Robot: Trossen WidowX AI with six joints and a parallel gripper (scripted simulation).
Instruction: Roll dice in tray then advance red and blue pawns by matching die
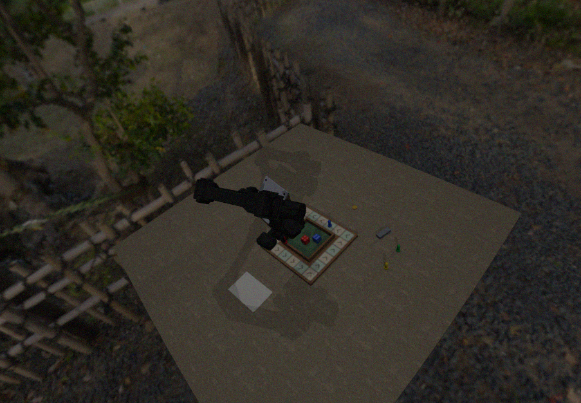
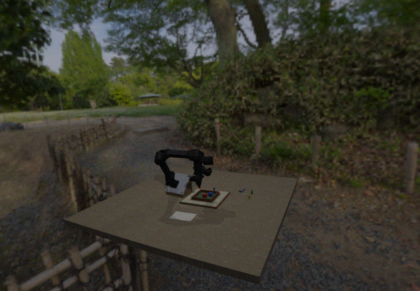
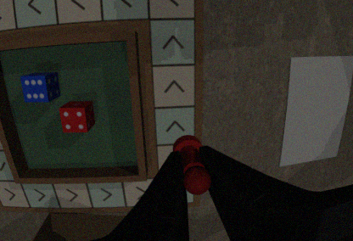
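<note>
Right now the blue pawn is 22 cm to the left of my gripper tip, 10 cm below it and 2 cm behind it. The rest, counted from my gripper tip: white sheet (20 cm to the right, 13 cm below); red pawn (1 cm above); green tray (13 cm below, 11 cm to the left, 3 cm behind).
</note>
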